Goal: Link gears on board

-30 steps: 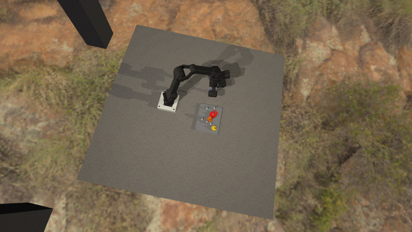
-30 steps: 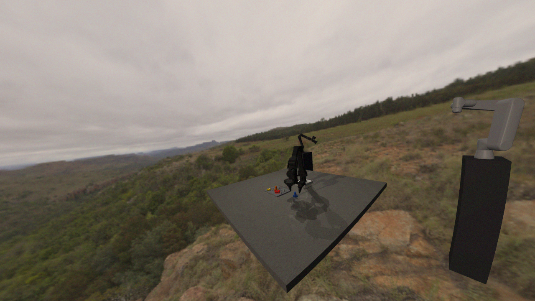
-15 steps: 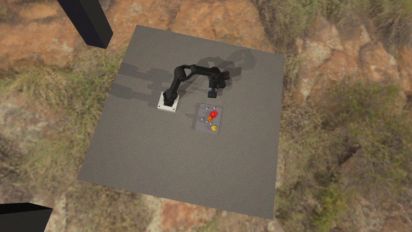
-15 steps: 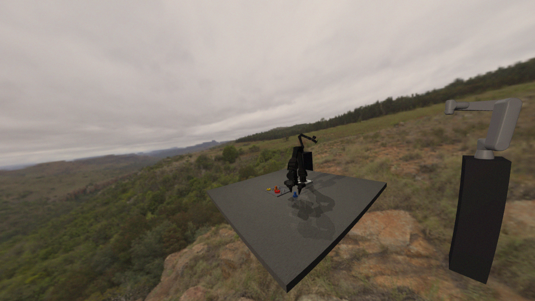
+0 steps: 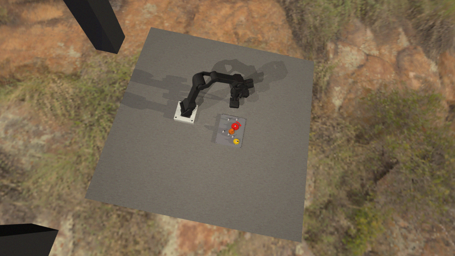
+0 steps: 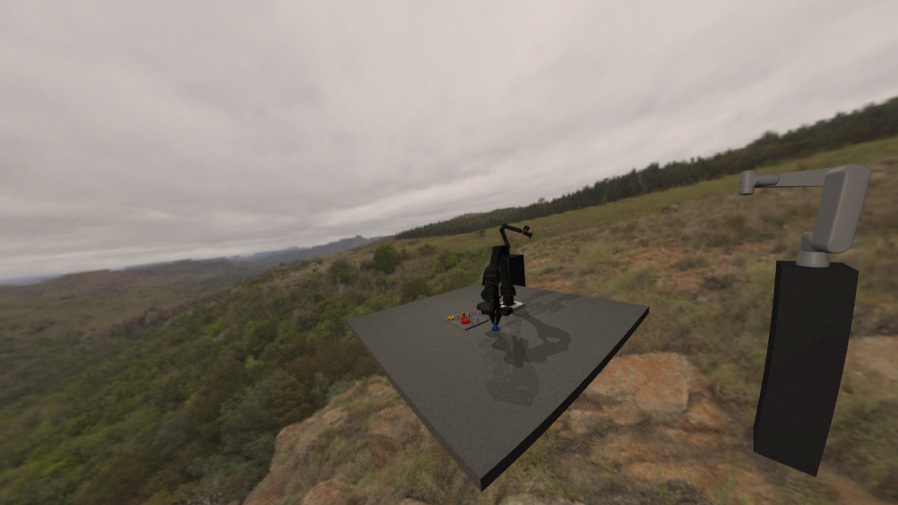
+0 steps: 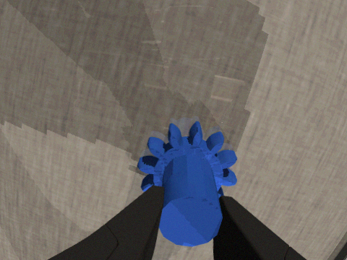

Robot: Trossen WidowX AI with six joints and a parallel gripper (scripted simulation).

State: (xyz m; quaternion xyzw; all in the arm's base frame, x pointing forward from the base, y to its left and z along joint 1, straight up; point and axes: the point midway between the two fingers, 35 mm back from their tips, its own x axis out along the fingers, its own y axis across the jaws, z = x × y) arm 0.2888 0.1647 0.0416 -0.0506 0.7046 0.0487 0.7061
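Now: the orange gear 22 cm to the right of my gripper tip and 3 cm ahead of it. From my gripper tip the other things lie so: blue gear: 1 cm below; red arrow: 16 cm to the right, 7 cm ahead, 2 cm below; red gear: 18 cm to the right, 5 cm ahead, 1 cm below.
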